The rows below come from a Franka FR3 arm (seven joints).
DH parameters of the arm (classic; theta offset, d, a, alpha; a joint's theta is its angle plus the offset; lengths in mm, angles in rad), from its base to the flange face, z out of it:
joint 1: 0 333 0 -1.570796
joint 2: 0 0 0 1.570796
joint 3: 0 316 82.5 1.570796
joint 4: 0 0 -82.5 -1.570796
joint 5: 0 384 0 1.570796
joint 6: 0 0 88 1.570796
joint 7: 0 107 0 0
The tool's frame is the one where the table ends.
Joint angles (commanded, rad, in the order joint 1, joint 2, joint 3, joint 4, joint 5, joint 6, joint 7), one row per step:
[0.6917, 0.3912, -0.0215, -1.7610, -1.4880, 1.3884, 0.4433]
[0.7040, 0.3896, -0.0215, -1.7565, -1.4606, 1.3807, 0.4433]
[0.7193, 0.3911, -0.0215, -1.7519, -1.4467, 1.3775, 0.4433]
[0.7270, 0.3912, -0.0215, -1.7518, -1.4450, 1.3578, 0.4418]
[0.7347, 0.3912, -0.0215, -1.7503, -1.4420, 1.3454, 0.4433]
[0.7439, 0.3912, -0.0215, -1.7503, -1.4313, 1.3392, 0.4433]
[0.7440, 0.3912, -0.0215, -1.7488, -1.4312, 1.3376, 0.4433]
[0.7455, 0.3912, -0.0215, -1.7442, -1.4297, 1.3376, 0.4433]
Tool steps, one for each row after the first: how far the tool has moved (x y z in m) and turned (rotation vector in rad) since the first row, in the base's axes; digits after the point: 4 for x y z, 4 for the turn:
[-0.0049, 0.0055, 0.0005, 0.0181, 0.0075, -0.0091]
[-0.0097, 0.0137, 0.0003, 0.0275, 0.0117, -0.0039]
[-0.0129, 0.0155, 0.0013, 0.0184, 0.0088, -0.0137]
[-0.0157, 0.0183, 0.0024, 0.0160, 0.0046, -0.0179]
[-0.0195, 0.0222, 0.0016, 0.0198, 0.0090, -0.0196]
[-0.0194, 0.0222, 0.0023, 0.0201, 0.0075, -0.0209]
[-0.0193, 0.0235, 0.0041, 0.0241, 0.0049, -0.0201]

